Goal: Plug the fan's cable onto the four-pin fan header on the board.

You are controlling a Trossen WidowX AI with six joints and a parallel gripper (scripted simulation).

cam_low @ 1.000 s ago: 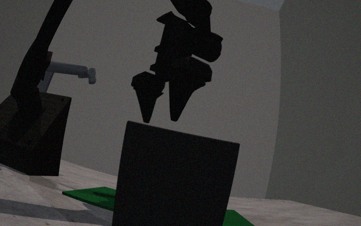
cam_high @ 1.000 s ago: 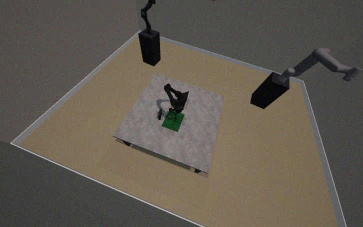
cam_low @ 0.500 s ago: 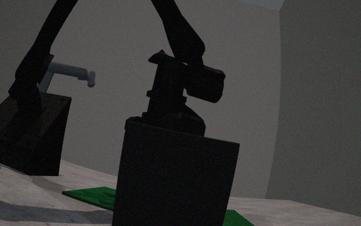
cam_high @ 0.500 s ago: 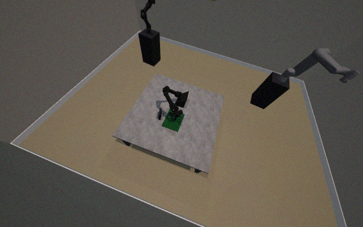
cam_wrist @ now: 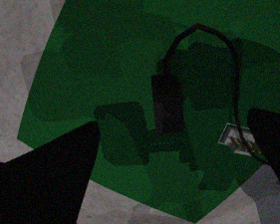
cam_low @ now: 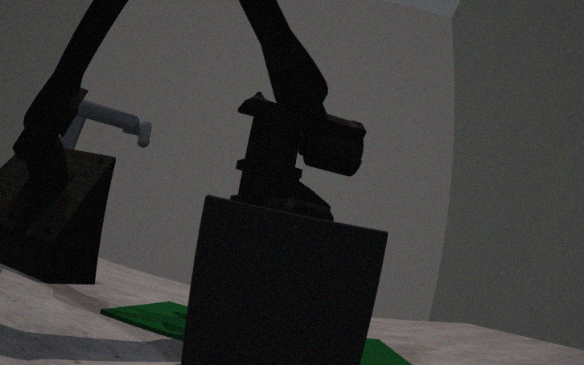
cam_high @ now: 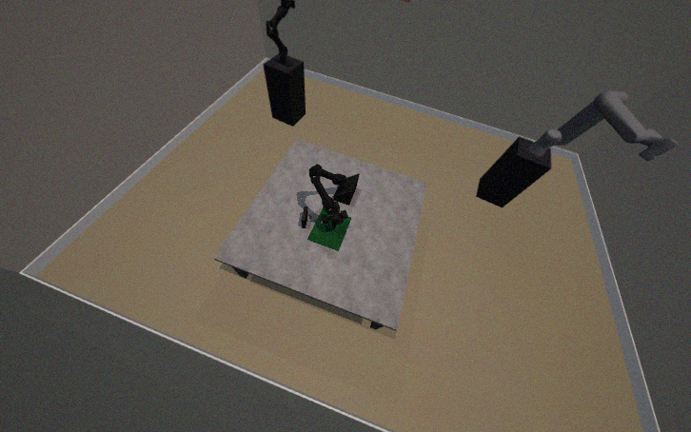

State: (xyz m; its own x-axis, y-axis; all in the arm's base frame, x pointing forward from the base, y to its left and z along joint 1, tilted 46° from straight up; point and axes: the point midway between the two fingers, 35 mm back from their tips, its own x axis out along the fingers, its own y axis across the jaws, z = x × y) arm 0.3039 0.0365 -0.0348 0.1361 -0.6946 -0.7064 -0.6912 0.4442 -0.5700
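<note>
The dark fan plug lies 30 mm below my gripper tip. Also, from my gripper tip: green board 30 mm ahead, 10 mm to the right, 70 mm below; then fan header 10 mm ahead, 80 mm to the right, 50 mm below; then fan 70 mm ahead, 200 mm to the right, 10 mm above.
</note>
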